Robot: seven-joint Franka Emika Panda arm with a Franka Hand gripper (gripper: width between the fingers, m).
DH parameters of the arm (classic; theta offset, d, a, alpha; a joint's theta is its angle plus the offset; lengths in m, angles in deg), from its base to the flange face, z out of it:
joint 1: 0 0.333 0 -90
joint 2: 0 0 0 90
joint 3: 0 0.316 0.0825 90
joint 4: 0 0 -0.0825 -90
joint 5: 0 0.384 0 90
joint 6: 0 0 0.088 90
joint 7: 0 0.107 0 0
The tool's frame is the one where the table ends.
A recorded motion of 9 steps. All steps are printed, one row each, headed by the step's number.
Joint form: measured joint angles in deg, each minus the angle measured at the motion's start. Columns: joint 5, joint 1, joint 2, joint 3, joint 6, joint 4, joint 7.
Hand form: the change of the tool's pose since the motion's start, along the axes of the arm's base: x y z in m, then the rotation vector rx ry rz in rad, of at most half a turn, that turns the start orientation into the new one. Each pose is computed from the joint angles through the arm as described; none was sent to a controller.
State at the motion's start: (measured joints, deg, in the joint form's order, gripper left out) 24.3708 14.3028 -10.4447 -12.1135 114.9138 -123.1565 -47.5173
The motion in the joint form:
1: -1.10 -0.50 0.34 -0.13 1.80 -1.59 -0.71
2: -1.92 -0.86 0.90 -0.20 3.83 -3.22 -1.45
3: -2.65 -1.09 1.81 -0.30 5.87 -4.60 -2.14
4: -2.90 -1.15 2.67 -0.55 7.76 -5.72 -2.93
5: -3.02 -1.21 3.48 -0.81 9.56 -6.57 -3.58
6: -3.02 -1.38 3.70 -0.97 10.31 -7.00 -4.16
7: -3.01 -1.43 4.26 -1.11 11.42 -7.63 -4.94
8: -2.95 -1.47 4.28 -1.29 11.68 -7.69 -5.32
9: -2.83 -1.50 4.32 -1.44 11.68 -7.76 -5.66
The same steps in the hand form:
1: -0.0007 -0.0076 -0.0142 -0.0243 -0.0008 -0.0035
2: -0.0013 -0.0132 -0.0300 -0.0459 -0.0006 -0.0053
3: -0.0009 -0.0178 -0.0465 -0.0672 0.0015 -0.0058
4: -0.0004 -0.0218 -0.0605 -0.0805 0.0005 -0.0069
5: 0.0005 -0.0258 -0.0718 -0.0915 -0.0034 -0.0109
6: 0.0003 -0.0292 -0.0761 -0.0952 -0.0075 -0.0114
7: 0.0002 -0.0316 -0.0844 -0.1018 -0.0093 -0.0080
8: 0.0005 -0.0338 -0.0847 -0.1020 -0.0142 -0.0078
9: 0.0003 -0.0353 -0.0856 -0.1005 -0.0141 -0.0065

